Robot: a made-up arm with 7 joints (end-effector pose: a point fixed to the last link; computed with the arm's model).
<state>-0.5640 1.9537 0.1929 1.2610 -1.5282 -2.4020 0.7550</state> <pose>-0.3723 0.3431 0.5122 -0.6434 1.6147 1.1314</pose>
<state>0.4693 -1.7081 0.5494 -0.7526 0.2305 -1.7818 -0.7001</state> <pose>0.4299 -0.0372 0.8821 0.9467 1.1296 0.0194</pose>
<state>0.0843 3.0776 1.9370 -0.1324 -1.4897 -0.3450 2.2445</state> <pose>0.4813 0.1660 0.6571 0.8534 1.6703 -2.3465</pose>
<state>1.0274 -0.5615 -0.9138 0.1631 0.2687 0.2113 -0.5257</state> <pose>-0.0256 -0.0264 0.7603 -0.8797 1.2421 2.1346</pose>
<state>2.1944 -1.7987 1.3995 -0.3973 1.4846 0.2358 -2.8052</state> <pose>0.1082 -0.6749 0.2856 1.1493 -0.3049 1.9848</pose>
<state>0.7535 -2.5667 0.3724 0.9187 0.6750 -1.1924 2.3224</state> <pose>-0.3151 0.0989 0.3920 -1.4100 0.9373 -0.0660</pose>
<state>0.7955 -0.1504 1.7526 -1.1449 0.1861 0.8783 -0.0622</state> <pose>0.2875 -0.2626 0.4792 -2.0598 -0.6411 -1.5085</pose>
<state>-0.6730 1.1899 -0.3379 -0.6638 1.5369 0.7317 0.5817</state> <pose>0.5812 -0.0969 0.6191 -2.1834 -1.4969 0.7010</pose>
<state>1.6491 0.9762 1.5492 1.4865 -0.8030 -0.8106 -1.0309</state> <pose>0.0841 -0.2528 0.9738 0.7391 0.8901 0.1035</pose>
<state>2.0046 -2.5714 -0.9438 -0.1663 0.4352 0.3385 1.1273</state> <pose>-0.1561 0.1066 0.6814 -0.1375 1.4609 0.5482</pose>
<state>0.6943 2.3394 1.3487 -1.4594 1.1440 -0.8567 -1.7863</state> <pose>-0.3152 0.2154 0.5111 0.5635 -1.3470 -0.1640</pose>
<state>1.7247 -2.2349 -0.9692 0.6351 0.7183 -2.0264 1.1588</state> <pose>-0.1842 -0.0229 0.2438 -1.5151 1.7669 -1.6813</pose>
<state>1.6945 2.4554 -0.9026 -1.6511 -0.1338 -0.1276 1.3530</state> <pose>-0.1620 -0.1156 0.4744 -1.6996 0.6136 0.4474</pose>
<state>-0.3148 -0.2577 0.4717 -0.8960 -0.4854 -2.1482 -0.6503</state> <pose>-0.3874 0.0491 0.5034 1.3531 -1.6350 0.0661</pose>
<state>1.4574 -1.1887 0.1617 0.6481 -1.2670 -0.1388 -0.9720</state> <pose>0.1732 0.2445 0.4264 -1.9921 0.9964 -0.9429</pose>
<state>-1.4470 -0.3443 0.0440 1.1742 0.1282 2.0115 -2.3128</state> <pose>0.0638 0.3386 0.6055 -0.8505 2.0535 0.2737</pose>
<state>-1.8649 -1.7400 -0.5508 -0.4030 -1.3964 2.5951 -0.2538</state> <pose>-0.5077 0.0019 0.5885 -0.5298 0.7843 1.3236</pose>
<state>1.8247 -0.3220 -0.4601 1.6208 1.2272 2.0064 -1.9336</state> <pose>-0.0946 -0.1531 1.0408 1.3977 -0.2306 -1.2692</pose>
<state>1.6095 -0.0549 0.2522 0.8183 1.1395 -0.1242 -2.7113</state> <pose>-0.3665 0.2250 0.2475 1.3894 -1.5630 0.3028</pose>
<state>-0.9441 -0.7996 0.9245 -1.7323 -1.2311 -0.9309 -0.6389</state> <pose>0.2362 0.3681 0.6419 -0.0536 -1.5409 -1.8368</pose>
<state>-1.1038 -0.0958 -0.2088 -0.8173 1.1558 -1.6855 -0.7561</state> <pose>0.0922 -0.3928 0.8327 1.4020 -0.4626 1.1136</pose>
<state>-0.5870 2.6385 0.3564 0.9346 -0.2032 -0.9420 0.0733</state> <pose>0.0758 0.2172 0.5263 0.4795 -2.5240 -0.7440</pose>
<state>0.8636 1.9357 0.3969 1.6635 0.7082 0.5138 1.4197</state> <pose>0.1225 0.1889 0.1902 0.3343 -2.0886 1.7563</pose>
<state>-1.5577 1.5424 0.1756 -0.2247 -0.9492 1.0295 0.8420</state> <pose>0.3245 -0.1662 0.1712 -1.0110 0.7709 -2.7460</pose>
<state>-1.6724 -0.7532 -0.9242 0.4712 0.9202 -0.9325 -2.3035</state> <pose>0.3956 -0.4014 1.0181 -0.5643 0.4323 2.9702</pose>
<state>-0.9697 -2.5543 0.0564 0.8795 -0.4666 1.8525 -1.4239</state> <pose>0.0652 -0.4546 0.6097 -1.6279 0.2022 2.4783</pose>
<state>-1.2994 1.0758 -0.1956 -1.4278 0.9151 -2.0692 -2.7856</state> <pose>-0.2189 0.0418 1.0459 -0.1084 0.8020 0.5812</pose>
